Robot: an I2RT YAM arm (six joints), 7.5 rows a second.
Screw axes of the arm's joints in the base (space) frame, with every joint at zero. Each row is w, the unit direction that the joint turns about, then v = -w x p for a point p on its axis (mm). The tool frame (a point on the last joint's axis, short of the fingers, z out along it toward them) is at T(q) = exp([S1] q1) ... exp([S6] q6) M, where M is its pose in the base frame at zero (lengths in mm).
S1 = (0, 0, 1, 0.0, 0.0, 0.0)
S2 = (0, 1, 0, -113.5, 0.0, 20.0)
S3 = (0, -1, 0, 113.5, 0.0, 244.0)
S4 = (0, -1, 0, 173.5, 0.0, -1.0)
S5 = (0, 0, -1, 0.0, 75.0, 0.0)
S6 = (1, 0, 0, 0.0, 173.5, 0.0)
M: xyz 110.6 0.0 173.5 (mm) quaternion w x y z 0.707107 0 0.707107 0
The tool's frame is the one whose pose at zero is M.
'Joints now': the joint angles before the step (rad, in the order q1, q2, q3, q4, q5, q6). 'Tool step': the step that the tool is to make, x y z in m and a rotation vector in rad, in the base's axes. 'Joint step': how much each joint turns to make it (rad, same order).
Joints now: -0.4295, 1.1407, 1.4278, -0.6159, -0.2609, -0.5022
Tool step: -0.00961, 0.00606, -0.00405, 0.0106, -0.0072, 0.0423
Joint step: 0.0000, -0.0441, -0.0408, -0.0017, -0.0441, -0.0017
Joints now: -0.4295, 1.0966, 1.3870, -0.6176, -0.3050, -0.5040
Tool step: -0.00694, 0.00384, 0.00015, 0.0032, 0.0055, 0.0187
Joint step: 0.0000, -0.0224, -0.0054, -0.0251, -0.0179, -0.0058
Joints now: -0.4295, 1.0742, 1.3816, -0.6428, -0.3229, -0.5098
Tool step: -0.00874, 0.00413, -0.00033, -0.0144, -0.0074, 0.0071
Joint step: 0.0000, -0.0345, -0.0194, -0.0063, -0.0035, -0.0124
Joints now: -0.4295, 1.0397, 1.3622, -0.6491, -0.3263, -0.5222
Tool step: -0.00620, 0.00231, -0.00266, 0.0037, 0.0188, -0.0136
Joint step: 0.0000, -0.0209, -0.0109, -0.0285, 0.0143, 0.0003
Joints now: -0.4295, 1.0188, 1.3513, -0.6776, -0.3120, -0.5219
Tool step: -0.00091, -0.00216, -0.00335, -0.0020, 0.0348, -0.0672
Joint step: 0.0000, 0.0012, -0.0007, -0.0265, 0.0687, 0.0087
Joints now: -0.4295, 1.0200, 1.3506, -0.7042, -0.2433, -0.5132
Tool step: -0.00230, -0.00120, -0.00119, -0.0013, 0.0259, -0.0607
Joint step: 0.0004, -0.0016, 0.0044, -0.0265, 0.0611, 0.0121
